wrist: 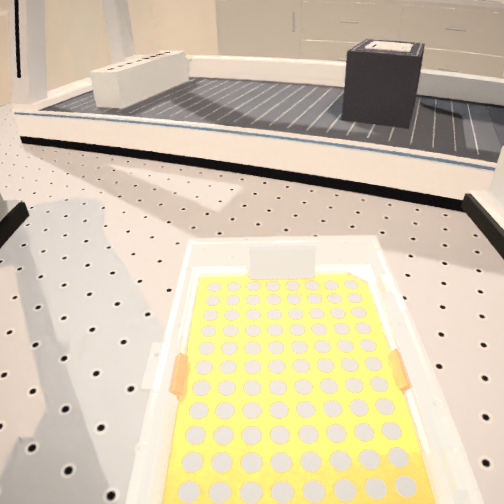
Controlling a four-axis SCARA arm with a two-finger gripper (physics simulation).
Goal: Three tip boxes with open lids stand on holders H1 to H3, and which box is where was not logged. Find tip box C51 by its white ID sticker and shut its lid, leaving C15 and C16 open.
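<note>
One tip box (161, 320) fills the lower middle of the wrist view, directly below the camera. Its yellow tip rack with rows of round holes looks pale and milky, as if seen through a translucent lid (295, 380) lying flat over it. A pale tab (282, 261) sits at the box's far end, and orange clips (178, 375) (400, 370) sit on its two long sides. No ID sticker can be read here. The other two boxes are out of view. My gripper's fingers do not show in the frame; they stand open with nothing between them.
The box rests on a perforated white table (75, 300). At the back runs a white-walled tray with a dark ribbed bed (250, 107), carrying a white slotted block (140, 77) and a dark cube (382, 82). Black-edged parts poke in at left (10, 220) and right (482, 215).
</note>
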